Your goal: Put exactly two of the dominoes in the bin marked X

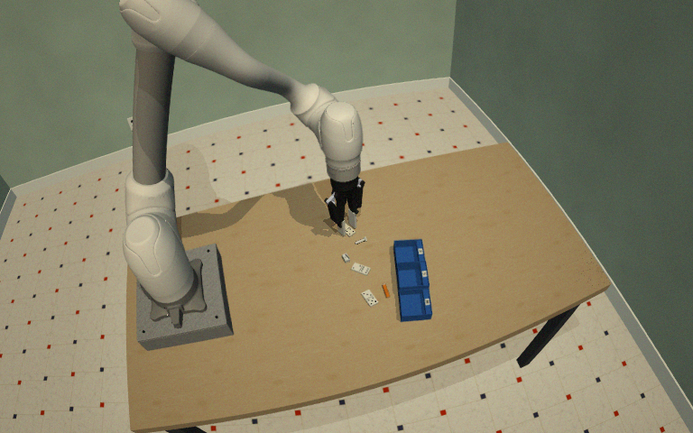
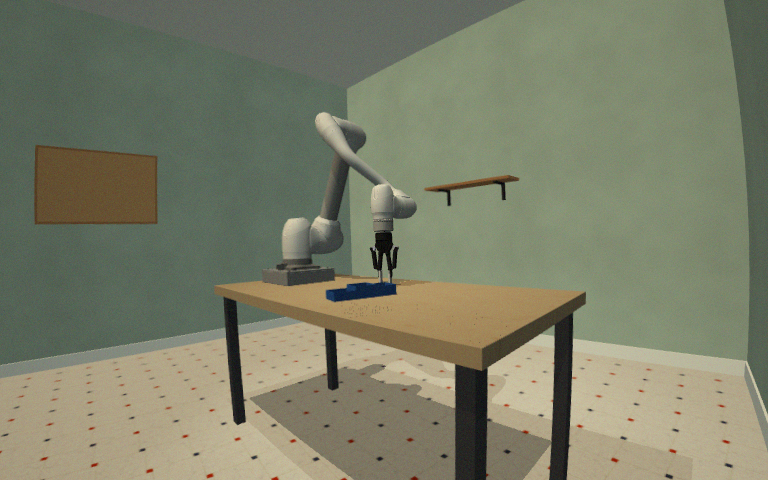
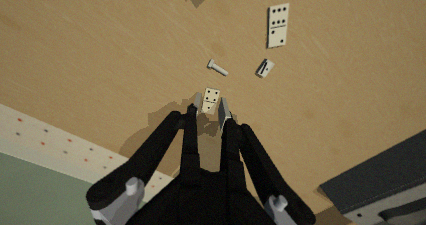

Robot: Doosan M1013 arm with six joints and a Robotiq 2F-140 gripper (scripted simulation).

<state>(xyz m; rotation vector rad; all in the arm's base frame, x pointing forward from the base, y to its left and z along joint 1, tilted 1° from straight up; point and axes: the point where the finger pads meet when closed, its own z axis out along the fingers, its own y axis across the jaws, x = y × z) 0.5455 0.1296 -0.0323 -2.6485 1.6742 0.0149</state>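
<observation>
Now: hand 3 cm above the white domino. From my hand the other things lie so: grey screw (5 cm to the right, 3 cm below, 3 cm ahead); blue bin (24 cm to the right, 12 cm ahead, 2 cm below); orange stick (25 cm to the right, 4 cm ahead, 3 cm below).
</observation>
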